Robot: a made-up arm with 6 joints.
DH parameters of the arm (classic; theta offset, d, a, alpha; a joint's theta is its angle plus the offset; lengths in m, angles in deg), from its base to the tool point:
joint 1: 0 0.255 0 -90
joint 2: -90 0 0.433 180
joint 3: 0 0 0 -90
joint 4: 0 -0.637 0 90
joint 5: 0 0.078 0 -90
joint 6: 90 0 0 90
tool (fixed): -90 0 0 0
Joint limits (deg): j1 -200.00..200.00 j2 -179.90..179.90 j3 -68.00..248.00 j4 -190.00..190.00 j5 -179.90..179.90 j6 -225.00..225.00
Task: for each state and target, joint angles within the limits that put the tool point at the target. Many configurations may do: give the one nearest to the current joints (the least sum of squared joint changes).
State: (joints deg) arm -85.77 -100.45 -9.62 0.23 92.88 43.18
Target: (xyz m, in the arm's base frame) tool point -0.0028 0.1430 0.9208
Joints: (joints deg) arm -121.92 -76.09 -14.16 -0.59 92.88 43.18
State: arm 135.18 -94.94 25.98 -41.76 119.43 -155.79
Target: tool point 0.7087 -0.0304 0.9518
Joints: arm 172.53 -72.61 48.99 -37.39 119.43 -155.79
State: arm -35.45 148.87 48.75 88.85 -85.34 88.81
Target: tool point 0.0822 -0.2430 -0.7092
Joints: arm -67.93 138.32 38.63 78.81 -85.34 88.81
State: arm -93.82 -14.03 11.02 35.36 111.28 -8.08
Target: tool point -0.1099 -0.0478 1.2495
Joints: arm -121.65 -20.17 43.63 28.63 111.28 -8.08
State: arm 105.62 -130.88 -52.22 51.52 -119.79 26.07
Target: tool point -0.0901 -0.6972 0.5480
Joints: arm 79.17 -124.64 -7.85 56.94 -119.79 26.07
